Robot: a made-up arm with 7 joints.
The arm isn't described. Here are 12 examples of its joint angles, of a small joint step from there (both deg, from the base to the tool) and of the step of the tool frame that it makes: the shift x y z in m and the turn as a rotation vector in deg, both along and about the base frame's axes.
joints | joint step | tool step
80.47 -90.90 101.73 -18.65 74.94 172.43 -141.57 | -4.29 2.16 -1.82 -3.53 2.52 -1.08 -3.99 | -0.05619 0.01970 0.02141 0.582 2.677 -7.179
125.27 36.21 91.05 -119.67 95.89 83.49 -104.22 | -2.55 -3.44 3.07 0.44 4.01 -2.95 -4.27 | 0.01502 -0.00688 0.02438 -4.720 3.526 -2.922
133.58 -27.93 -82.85 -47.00 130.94 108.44 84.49 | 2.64 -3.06 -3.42 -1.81 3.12 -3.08 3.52 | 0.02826 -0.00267 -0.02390 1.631 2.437 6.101
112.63 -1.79 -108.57 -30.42 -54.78 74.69 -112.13 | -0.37 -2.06 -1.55 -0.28 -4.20 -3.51 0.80 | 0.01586 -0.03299 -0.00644 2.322 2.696 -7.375
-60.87 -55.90 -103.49 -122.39 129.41 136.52 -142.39 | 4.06 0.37 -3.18 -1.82 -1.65 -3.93 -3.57 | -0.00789 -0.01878 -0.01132 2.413 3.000 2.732
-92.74 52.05 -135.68 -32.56 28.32 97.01 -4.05 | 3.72 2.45 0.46 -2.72 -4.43 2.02 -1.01 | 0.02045 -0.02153 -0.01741 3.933 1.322 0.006
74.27 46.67 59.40 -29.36 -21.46 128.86 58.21 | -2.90 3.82 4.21 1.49 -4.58 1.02 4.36 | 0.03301 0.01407 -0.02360 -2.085 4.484 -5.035
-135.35 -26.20 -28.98 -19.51 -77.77 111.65 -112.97 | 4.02 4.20 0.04 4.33 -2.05 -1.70 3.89 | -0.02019 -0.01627 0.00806 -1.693 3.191 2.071
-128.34 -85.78 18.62 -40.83 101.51 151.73 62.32 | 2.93 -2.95 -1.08 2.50 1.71 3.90 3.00 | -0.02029 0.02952 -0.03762 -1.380 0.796 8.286
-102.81 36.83 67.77 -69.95 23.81 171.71 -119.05 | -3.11 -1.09 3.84 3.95 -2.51 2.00 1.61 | -0.02972 0.01887 0.02643 -4.844 -4.676 -4.078
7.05 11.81 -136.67 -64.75 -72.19 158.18 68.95 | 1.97 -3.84 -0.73 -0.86 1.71 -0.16 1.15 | -0.03640 -0.00385 0.00130 -0.681 -6.166 2.412
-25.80 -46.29 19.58 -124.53 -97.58 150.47 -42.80 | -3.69 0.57 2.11 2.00 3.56 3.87 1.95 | 0.00983 0.01300 0.00725 3.011 -0.962 3.098
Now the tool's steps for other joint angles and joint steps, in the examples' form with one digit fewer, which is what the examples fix.
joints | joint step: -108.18 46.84 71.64 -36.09 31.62 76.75 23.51 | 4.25 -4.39 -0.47 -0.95 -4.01 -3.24 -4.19
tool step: 0.0585 0.0383 0.0353 -8.37 4.87 6.89
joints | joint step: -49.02 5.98 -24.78 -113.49 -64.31 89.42 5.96 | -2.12 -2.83 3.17 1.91 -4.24 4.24 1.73
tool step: 0.0065 0.0144 0.0302 -7.50 -1.25 5.94
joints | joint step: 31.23 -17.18 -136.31 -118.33 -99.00 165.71 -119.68 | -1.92 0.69 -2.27 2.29 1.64 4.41 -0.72
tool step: -0.0191 0.0022 0.0124 -2.80 -1.75 -1.70
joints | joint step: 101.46 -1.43 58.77 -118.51 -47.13 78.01 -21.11 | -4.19 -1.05 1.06 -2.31 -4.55 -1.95 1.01
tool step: 0.0113 0.0190 -0.0123 4.86 -4.41 -2.78
